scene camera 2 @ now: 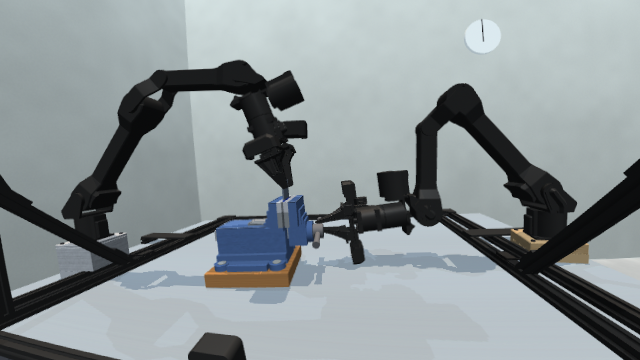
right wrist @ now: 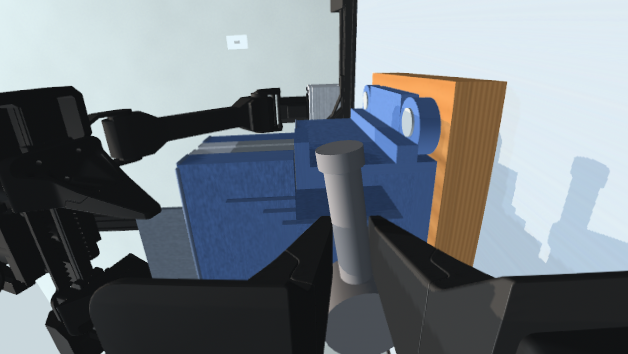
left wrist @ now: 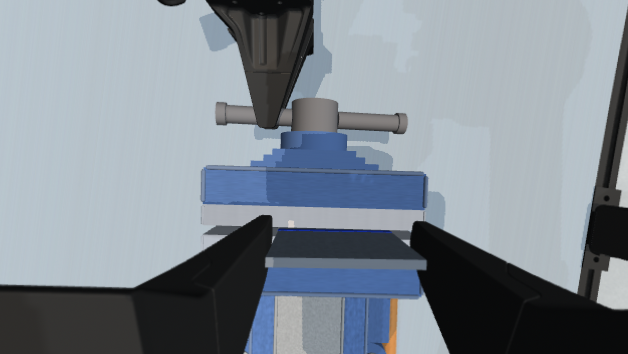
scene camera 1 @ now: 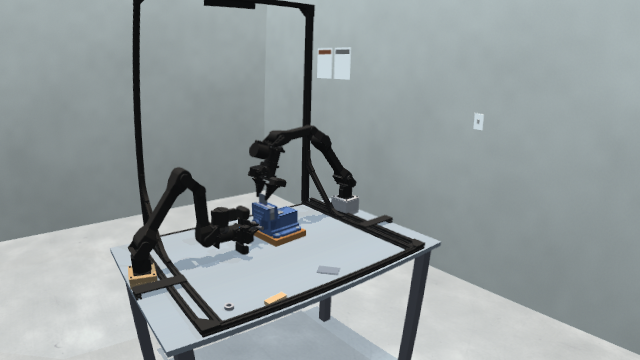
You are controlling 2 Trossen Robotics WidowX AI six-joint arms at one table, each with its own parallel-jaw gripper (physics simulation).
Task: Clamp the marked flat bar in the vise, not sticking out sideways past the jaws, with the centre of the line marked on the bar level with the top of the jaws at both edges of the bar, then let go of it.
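Pixels of known places: left gripper, fingertip midpoint: (scene camera 2: 288,187) (right wrist: 166,254) (left wrist: 341,229) (scene camera 1: 261,198); right gripper, fingertip midpoint: (right wrist: 349,227) (left wrist: 268,128) (scene camera 1: 258,226); left arm's base, link origin: (scene camera 2: 93,238) (right wrist: 308,109) (scene camera 1: 345,196); right arm's base, link origin: (scene camera 2: 545,235) (scene camera 1: 141,270).
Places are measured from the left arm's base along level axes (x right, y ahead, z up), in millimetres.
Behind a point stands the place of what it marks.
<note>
The blue vise (scene camera 1: 287,221) {x -38, y 420, z -11 mm} (scene camera 2: 250,242) {x 34, y 436, z -7 mm} (left wrist: 315,187) {x -2, y 535, z 76 mm} (right wrist: 240,215) {x -28, y 546, z 50 mm} has light jaw plates. The grey flat bar (scene camera 1: 262,199) {x 10, y 515, z 96 mm} (scene camera 2: 285,193) {x 17, y 515, z 90 mm} (left wrist: 345,246) {x 9, y 515, z 103 mm} (right wrist: 167,242) {x 4, y 515, z 102 mm} stands upright between them, its upper part above the jaws. In the left wrist view a thin blue line (left wrist: 335,230) {x 8, y 516, z 77 mm} shows on the bar near the jaw top; the far edge is hidden. My left gripper (scene camera 1: 263,195) {x 8, y 521, z 102 mm} (scene camera 2: 285,187) {x 8, y 521, z 102 mm} (left wrist: 341,229) {x 8, y 521, z 102 mm} is shut on the bar's two side edges from above. My right gripper (scene camera 2: 320,226) {x -33, y 569, z 4 mm} (right wrist: 349,227) {x -33, y 569, z 4 mm} is shut on the vise handle (scene camera 2: 316,240) {x 60, y 578, z 0 mm} (left wrist: 372,121) {x 39, y 577, z 1 mm} (right wrist: 345,205) {x -49, y 583, z 8 mm}.
The vise stands on an orange wooden base (scene camera 1: 276,241) {x -81, y 518, z -60 mm} (scene camera 2: 247,281) {x 78, y 440, z -70 mm} (right wrist: 465,150) {x -47, y 522, z -65 mm}. In scene camera 1, a grey plate (scene camera 1: 328,270) {x -366, y 515, z -80 mm}, a tan block (scene camera 1: 275,299) {x -401, y 795, z -68 mm} and a small ring (scene camera 1: 229,306) {x -325, y 920, z -81 mm} lie toward the table's front. A black frame (scene camera 1: 308,100) {x 204, y 74, z 467 mm} rises behind the arms.
</note>
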